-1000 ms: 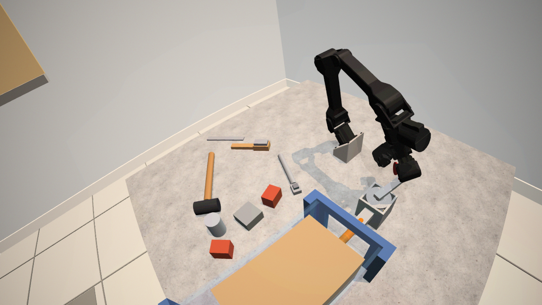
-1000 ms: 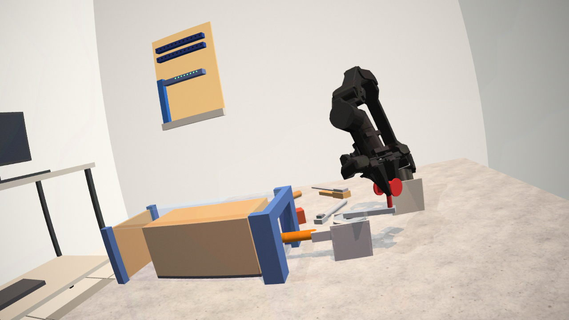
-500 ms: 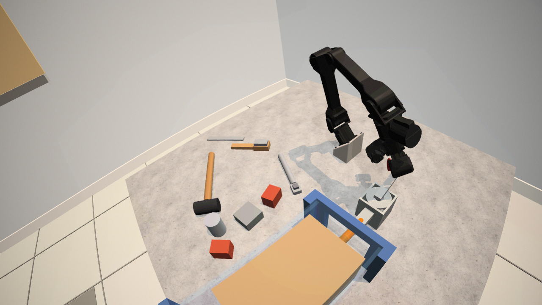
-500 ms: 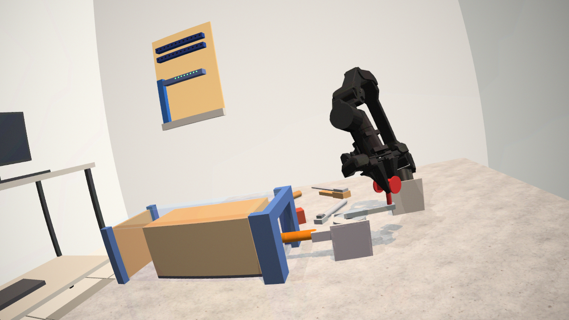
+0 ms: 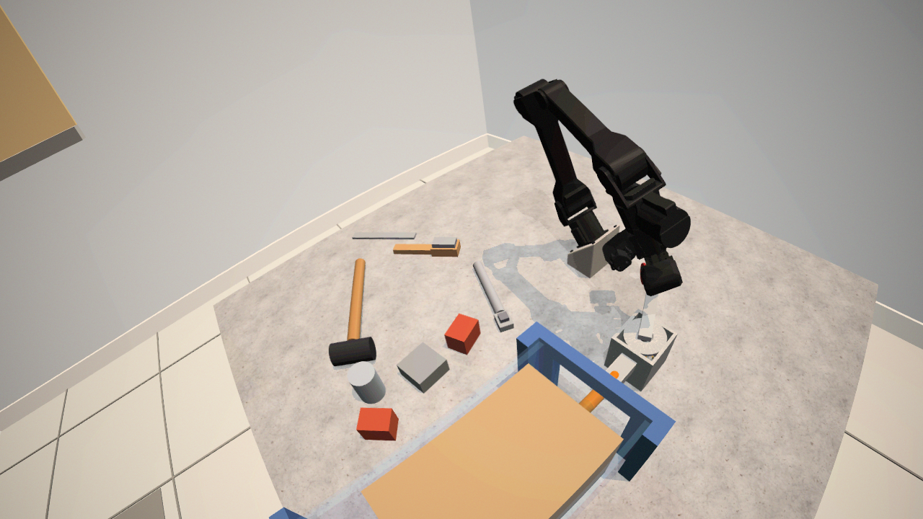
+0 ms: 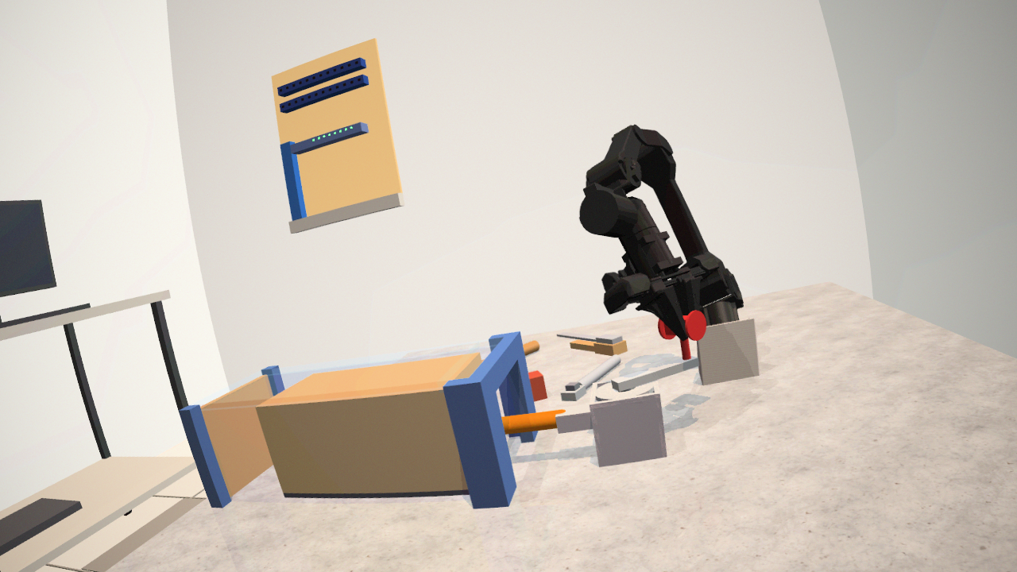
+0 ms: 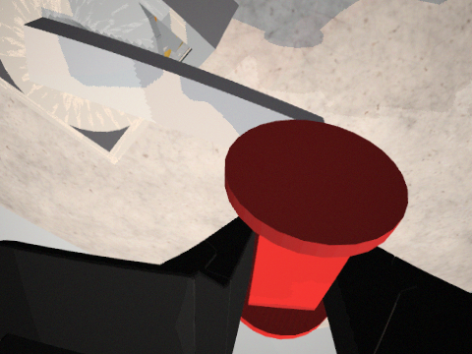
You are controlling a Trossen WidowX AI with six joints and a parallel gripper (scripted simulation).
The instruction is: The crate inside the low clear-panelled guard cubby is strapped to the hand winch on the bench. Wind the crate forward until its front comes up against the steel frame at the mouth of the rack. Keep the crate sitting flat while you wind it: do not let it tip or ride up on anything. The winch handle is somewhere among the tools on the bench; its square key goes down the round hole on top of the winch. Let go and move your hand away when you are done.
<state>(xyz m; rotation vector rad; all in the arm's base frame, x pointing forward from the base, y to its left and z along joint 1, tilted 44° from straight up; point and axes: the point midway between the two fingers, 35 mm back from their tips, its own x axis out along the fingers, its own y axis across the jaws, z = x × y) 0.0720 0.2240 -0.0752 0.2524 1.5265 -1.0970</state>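
Right now my gripper tip is 40 mm short of the crank handle, 10 mm to the right of it and 30 mm above it. The rest, counted from my gripper tip: blue steel frame 260 mm ahead, 50 mm to the left, 30 mm below; then red knob 10 mm ahead, 10 mm to the right; then grey winch 80 mm ahead, 30 mm to the left, 100 mm below.
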